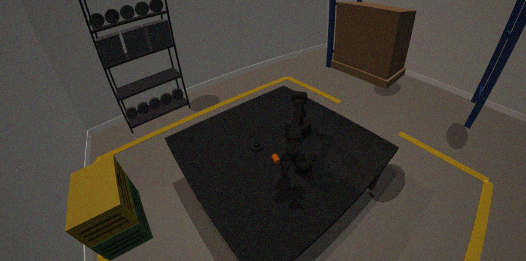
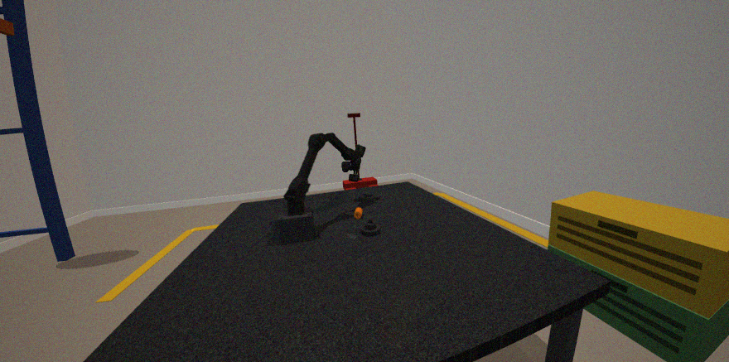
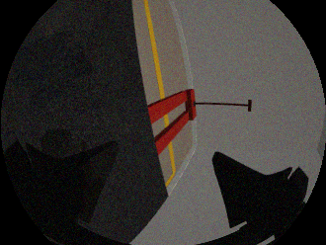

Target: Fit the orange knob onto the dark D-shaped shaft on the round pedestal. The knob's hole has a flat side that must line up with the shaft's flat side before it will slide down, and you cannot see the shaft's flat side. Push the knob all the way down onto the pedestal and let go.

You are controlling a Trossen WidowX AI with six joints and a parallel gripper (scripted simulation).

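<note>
Right now my gripper tip is 4 cm past the orange knob, 35 cm to the left of it and 15 cm above it. Round my gripper tip: round pedestal: 1 cm behind, 54 cm to the right, 14 cm below.
</note>
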